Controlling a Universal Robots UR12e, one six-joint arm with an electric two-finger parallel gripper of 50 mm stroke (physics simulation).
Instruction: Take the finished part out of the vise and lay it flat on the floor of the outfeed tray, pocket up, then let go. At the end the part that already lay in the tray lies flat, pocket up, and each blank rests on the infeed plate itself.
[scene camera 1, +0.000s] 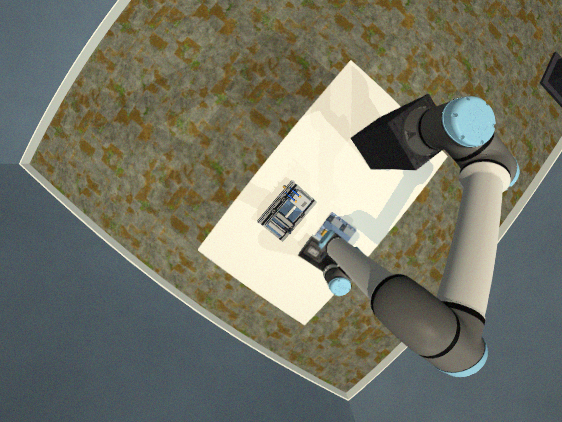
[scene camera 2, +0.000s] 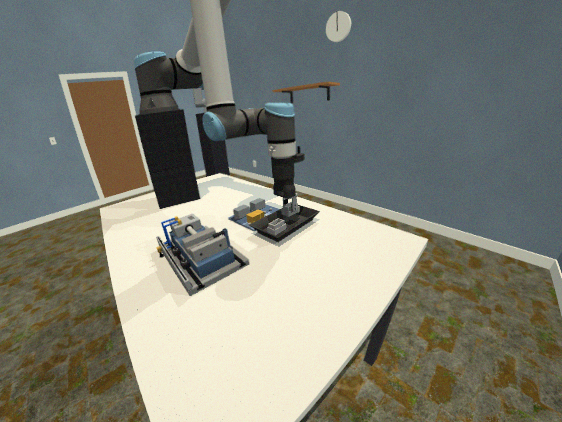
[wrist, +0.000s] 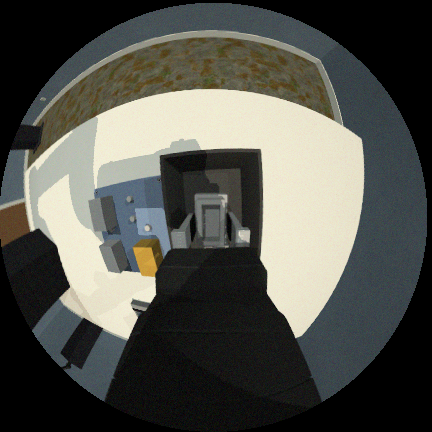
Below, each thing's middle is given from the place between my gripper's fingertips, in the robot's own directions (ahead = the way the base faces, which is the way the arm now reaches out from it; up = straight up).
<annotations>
Now: the orange block (wrist: 147, 252) 120 mm behind my hand, 60 mm to the right of it and 40 mm below it.
</annotations>
